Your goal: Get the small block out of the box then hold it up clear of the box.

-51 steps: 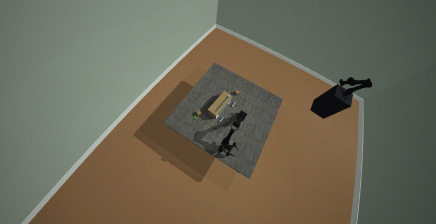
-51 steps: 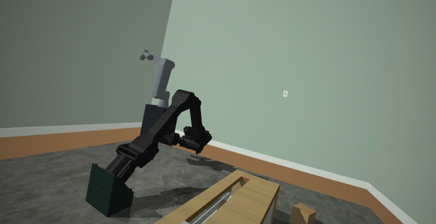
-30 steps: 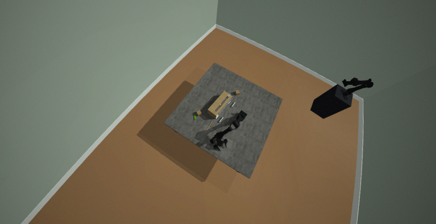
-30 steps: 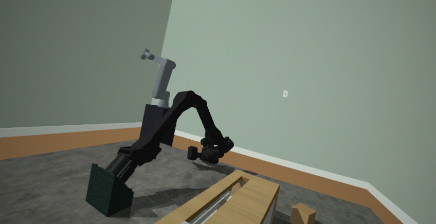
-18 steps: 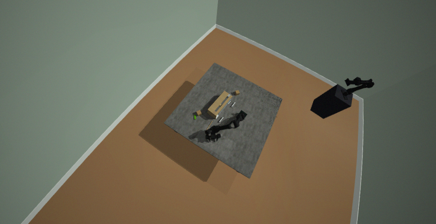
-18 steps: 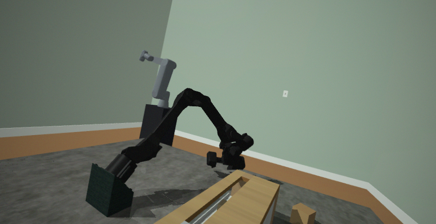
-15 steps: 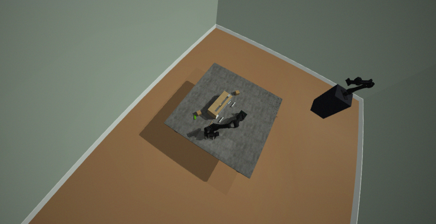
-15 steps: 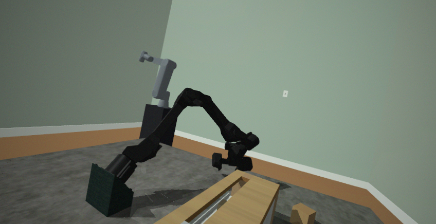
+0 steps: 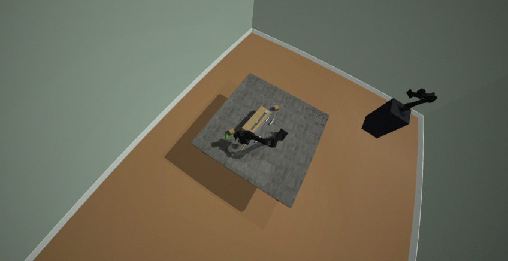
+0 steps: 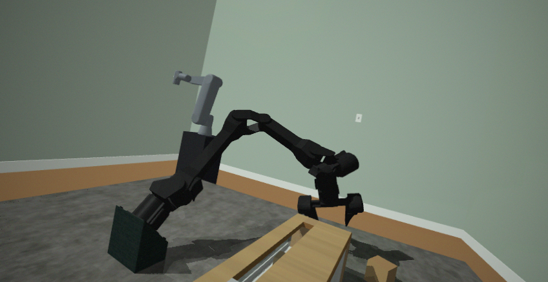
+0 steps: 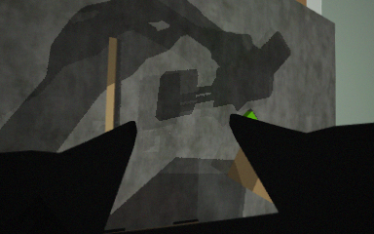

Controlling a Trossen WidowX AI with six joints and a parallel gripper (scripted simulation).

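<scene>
The wooden box lies 4 cm behind my gripper tip, 34 cm to the right of it and 2 cm below it. From my gripper tip the other things lie so: tan block 3 cm behind, 32 cm to the right, 1 cm above; then thin stick 7 cm behind, 8 cm below.
</scene>
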